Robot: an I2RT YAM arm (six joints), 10 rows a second.
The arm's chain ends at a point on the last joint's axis. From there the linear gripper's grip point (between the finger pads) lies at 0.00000 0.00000 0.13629 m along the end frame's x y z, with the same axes.
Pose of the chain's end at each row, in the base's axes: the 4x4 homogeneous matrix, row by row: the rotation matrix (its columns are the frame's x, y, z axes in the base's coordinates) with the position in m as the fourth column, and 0 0 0 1 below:
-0.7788, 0.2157, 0.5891, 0.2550; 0.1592, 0.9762, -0.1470, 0.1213; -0.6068, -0.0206, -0.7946, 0.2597; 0, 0, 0, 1
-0.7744, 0.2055, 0.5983, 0.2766; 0.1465, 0.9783, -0.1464, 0.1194; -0.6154, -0.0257, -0.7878, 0.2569; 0, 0, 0, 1
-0.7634, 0.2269, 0.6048, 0.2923; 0.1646, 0.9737, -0.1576, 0.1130; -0.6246, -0.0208, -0.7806, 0.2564; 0, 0, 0, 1
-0.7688, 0.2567, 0.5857, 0.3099; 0.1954, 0.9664, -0.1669, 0.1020; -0.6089, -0.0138, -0.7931, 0.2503; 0, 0, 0, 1
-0.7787, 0.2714, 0.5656, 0.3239; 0.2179, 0.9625, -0.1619, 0.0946; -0.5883, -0.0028, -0.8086, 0.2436; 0, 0, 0, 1
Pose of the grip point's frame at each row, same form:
-0.7788, 0.2157, 0.5891, 0.3353; 0.1592, 0.9762, -0.1470, 0.1013; -0.6068, -0.0206, -0.7946, 0.1514; 0, 0, 0, 1
-0.7744, 0.2055, 0.5983, 0.3581; 0.1465, 0.9783, -0.1464, 0.0994; -0.6154, -0.0257, -0.7878, 0.1495; 0, 0, 0, 1
-0.7634, 0.2269, 0.6048, 0.3747; 0.1646, 0.9737, -0.1576, 0.0915; -0.6246, -0.0208, -0.7806, 0.1500; 0, 0, 0, 1
-0.7688, 0.2567, 0.5857, 0.3897; 0.1954, 0.9664, -0.1669, 0.0793; -0.6089, -0.0138, -0.7931, 0.1422; 0, 0, 0, 1
-0.7787, 0.2714, 0.5656, 0.4010; 0.2179, 0.9625, -0.1619, 0.0725; -0.5883, -0.0028, -0.8086, 0.1334; 0, 0, 0, 1

